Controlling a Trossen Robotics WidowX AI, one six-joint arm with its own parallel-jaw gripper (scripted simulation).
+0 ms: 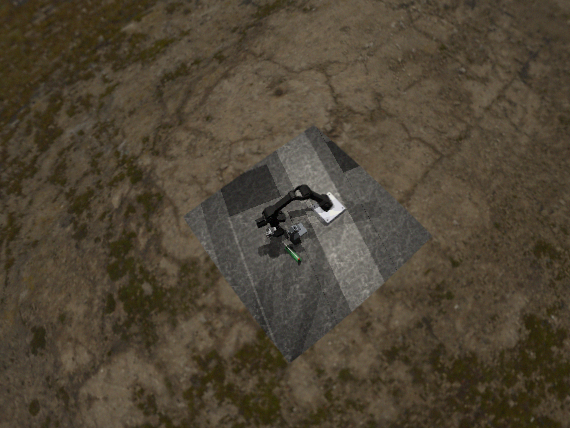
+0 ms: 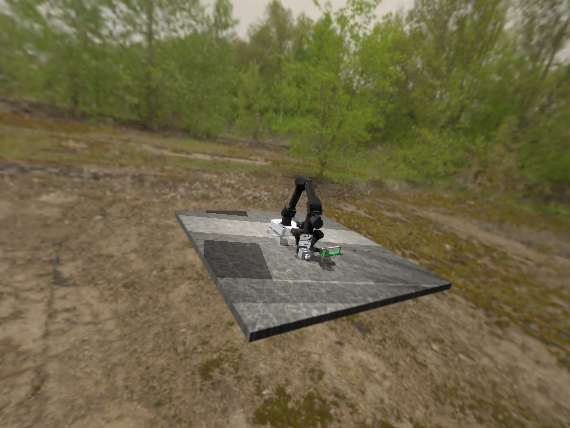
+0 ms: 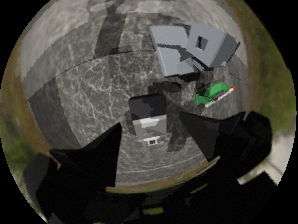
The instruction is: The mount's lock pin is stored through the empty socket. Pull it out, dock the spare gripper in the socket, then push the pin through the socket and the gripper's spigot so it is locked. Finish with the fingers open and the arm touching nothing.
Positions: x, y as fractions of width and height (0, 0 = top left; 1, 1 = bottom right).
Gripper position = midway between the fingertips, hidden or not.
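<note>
Gripper (image 3: 0.51, 0.53) open, holding nothing. Grey mount (image 3: 0.70, 0.21) in the scene.
</note>
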